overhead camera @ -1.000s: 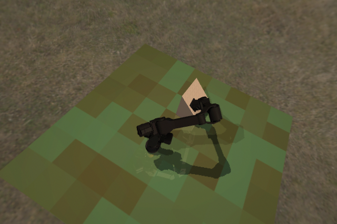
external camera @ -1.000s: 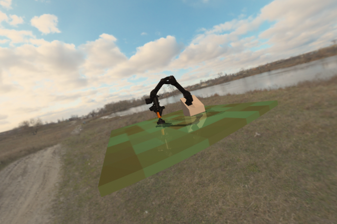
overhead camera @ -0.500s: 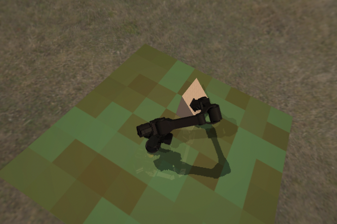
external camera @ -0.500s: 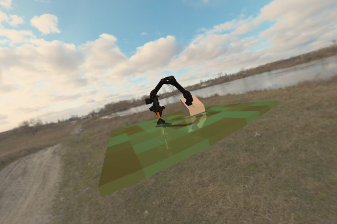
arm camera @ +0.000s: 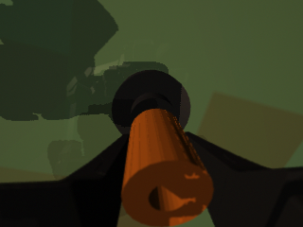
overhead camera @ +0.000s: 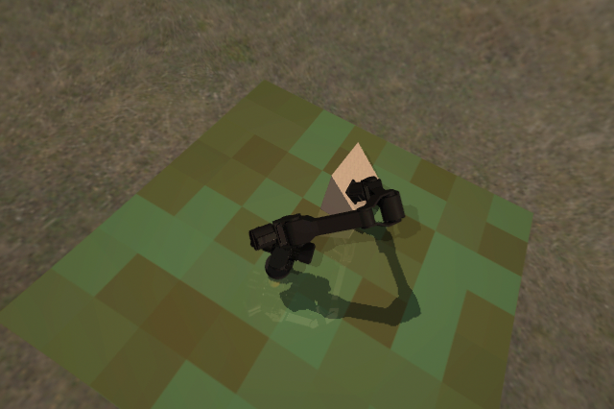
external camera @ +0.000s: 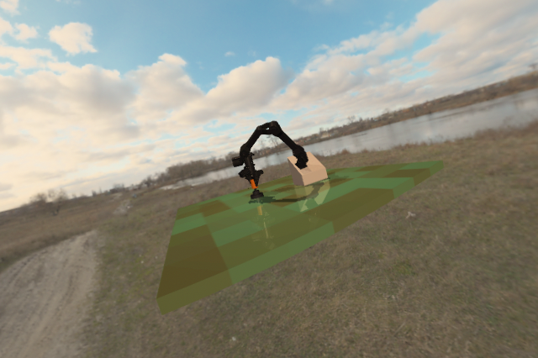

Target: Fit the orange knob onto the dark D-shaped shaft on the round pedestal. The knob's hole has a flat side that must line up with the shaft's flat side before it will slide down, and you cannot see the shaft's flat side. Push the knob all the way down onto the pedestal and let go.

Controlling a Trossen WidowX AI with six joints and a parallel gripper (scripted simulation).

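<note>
My gripper tip is 2 cm below the orange knob. Round my gripper tip: dark round pedestal 4 cm below.
</note>
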